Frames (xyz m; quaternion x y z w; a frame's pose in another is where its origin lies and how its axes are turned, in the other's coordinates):
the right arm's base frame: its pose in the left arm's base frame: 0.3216 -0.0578 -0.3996 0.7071 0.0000 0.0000 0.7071
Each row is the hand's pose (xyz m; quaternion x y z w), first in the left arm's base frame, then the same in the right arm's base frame.
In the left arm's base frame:
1: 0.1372 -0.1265 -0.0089 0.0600 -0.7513 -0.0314 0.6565
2: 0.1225 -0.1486 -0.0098 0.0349 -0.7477 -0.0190 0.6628
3: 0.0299 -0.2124 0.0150 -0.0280 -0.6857 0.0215 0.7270
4: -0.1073 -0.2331 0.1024 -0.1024 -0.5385 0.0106 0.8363
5: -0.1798 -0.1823 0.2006 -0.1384 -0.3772 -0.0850 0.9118
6: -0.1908 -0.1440 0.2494 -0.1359 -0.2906 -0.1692 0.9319
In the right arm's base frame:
1: -0.1844 0.3907 0.0687 -0.4218 -0.5534 0.5090 0.5066
2: -0.1991 0.3898 0.0908 -0.4440 -0.5422 0.5153 0.4934
3: -0.2917 0.4146 0.1546 -0.5339 -0.4697 0.5001 0.4943
4: -0.4289 0.5020 0.1753 -0.6638 -0.3733 0.3883 0.5190
5: -0.5014 0.6002 0.1245 -0.7426 -0.3268 0.2066 0.5469
6: -0.5124 0.6490 0.0862 -0.7551 -0.3251 0.0858 0.5629

